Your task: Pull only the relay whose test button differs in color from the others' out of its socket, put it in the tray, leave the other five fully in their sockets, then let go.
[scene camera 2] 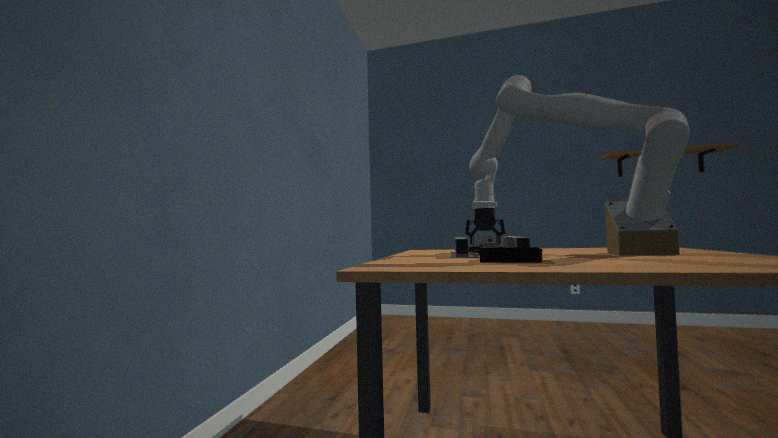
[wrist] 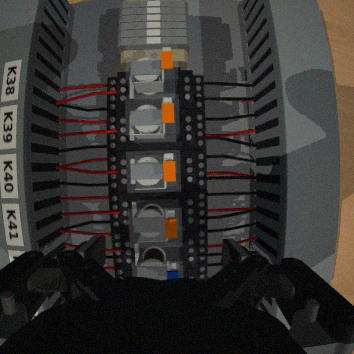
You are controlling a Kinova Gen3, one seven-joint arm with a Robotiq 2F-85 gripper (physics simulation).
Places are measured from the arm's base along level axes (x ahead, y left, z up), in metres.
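Pixels of known places: gripper, fingertip midpoint: [wrist: 163, 250]; arm's base, origin of the base link: [scene camera 2: 642, 212].
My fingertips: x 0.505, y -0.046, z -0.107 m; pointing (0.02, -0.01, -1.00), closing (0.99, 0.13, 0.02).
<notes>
Ahead of a thing's pixels: the offset from my fingertips to its top centre. "spot": to the spot under its first point. Level surfaces: height alone.
In the wrist view, the relay with the blue test button @[0.003 m back, 0.001 m right, 0.042 m up] [wrist: 173, 275] sits in the socket row, partly hidden by my gripper. Four relays with orange buttons @[0.025 m back, 0.114 m left, 0.042 m up] [wrist: 146, 77] @[0.020 m back, 0.085 m left, 0.042 m up] [wrist: 147, 120] @[0.014 m back, 0.056 m left, 0.042 m up] [wrist: 148, 171] @[0.008 m back, 0.027 m left, 0.042 m up] [wrist: 150, 222] sit in their sockets above it in the view. The sixth relay is hidden. My gripper [wrist: 163, 250] [scene camera 2: 485, 240] is open and empty, pointing down, its fingers on either side of the row near the blue-button relay. Contact cannot be told. A low black box @[0.100 m back, 0.329 m left, 0.007 m up] [scene camera 2: 510, 255], possibly the tray, is on the table in the scene view.
Slotted grey wire ducts @[spot: 0.095 m back, 0.060 m left, 0.009 m up] [wrist: 42, 145] @[0.080 m ahead, 0.080 m left, 0.035 m up] [wrist: 270, 145] flank the row, with red and black wires running to the sockets. Grey terminal blocks @[0.033 m back, 0.152 m left, 0.019 m up] [wrist: 153, 22] stand at the row's far end. A dark upright block @[spot: 0.053 m ahead, 0.227 m left, 0.013 m up] [scene camera 2: 461, 245] stands left of the gripper on the wooden table @[0.028 m down] [scene camera 2: 413, 266].
</notes>
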